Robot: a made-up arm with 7 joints. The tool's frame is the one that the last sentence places. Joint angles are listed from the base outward.
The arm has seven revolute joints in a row. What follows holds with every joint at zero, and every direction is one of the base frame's.
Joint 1 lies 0.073 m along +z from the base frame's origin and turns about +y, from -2.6 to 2.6 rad.
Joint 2 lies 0.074 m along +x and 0.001 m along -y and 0.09 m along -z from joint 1 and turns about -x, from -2.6 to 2.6 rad.
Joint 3 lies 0.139 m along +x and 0.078 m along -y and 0.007 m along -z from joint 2 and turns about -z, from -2.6 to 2.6 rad.
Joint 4 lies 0.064 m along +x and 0.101 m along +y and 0.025 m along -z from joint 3 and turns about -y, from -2.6 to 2.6 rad.
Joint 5 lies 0.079 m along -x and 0.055 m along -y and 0.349 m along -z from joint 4 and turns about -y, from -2.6 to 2.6 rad.
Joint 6 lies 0.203 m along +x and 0.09 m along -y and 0.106 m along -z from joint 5 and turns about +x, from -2.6 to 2.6 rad.
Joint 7 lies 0.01 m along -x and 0.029 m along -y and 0.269 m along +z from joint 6 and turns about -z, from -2.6 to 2.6 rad.
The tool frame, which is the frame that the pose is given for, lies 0.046 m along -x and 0.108 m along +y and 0.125 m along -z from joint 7; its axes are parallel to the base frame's.
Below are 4 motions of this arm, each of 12 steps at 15 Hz.
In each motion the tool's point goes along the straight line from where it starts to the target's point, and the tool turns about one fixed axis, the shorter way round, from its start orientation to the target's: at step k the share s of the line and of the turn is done. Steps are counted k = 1, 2, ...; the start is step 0. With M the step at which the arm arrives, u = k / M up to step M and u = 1 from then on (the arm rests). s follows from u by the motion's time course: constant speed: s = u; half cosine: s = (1 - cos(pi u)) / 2; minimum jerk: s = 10 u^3 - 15 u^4 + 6 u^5.
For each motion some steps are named. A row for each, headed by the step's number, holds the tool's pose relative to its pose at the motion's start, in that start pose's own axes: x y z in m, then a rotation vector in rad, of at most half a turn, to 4 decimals.
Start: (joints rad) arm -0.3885 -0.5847 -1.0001 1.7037 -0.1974 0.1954 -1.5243
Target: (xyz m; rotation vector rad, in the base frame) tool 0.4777 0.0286 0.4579 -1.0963 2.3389 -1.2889
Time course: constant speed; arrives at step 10
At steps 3, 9, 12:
3: -0.0091 -0.0559 0.0035 -0.0021 -0.2302 -0.2429
9: -0.0272 -0.1678 0.0105 -0.0062 -0.6905 -0.7287
12: -0.0302 -0.1865 0.0116 -0.0069 -0.7672 -0.8097

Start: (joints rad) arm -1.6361 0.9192 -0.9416 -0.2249 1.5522 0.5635 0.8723
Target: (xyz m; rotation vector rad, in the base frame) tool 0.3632 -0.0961 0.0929 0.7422 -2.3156 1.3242
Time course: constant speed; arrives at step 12
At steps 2, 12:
2: -0.0385 0.0108 -0.0585 0.0842 -0.1573 -0.0090
12: -0.2311 0.0648 -0.3510 0.5054 -0.9439 -0.0539

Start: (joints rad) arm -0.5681 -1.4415 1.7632 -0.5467 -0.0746 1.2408 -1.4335
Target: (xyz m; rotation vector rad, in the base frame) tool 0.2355 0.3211 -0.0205 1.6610 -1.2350 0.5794
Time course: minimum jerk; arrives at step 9
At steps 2, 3, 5, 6, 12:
2: 0.0181 -0.0055 -0.0050 0.0181 0.0739 0.0738
3: 0.0496 -0.0150 -0.0138 0.0497 0.2031 0.2028
5: 0.1427 -0.0431 -0.0397 0.1428 0.5839 0.5829
6: 0.1869 -0.0564 -0.0520 0.1870 0.7647 0.7634
12: 0.2366 -0.0714 -0.0658 0.2367 0.9678 0.9662

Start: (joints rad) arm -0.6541 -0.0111 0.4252 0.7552 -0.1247 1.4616 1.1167
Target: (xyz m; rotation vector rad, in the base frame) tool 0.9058 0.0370 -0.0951 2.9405 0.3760 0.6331
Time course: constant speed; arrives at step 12
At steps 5, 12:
5: -0.0018 -0.1651 -0.1950 0.5379 0.3227 -0.1488
12: -0.0042 -0.3963 -0.4681 1.2909 0.7745 -0.3571

